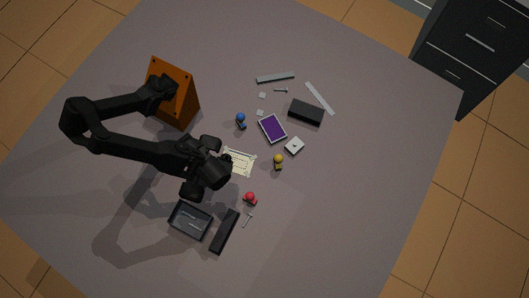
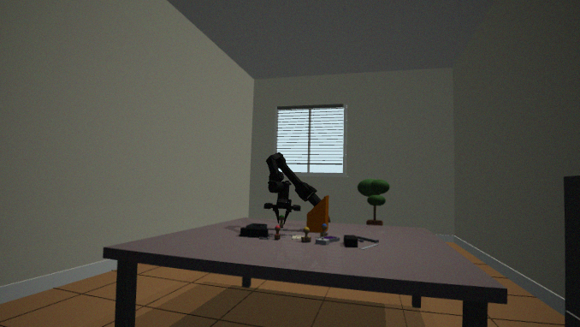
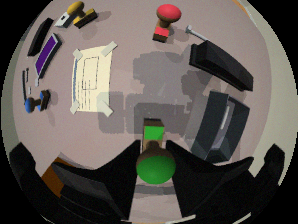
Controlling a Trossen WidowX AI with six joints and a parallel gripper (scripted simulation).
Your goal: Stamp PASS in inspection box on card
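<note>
The green-knobbed stamp is right at my gripper tip. Round my gripper tip: red stamp (140 mm ahead, 40 mm to the left, 40 mm below); cream card (30 mm ahead, 110 mm to the left, 60 mm below); dark tray (40 mm ahead, 120 mm to the right, 40 mm below).
</note>
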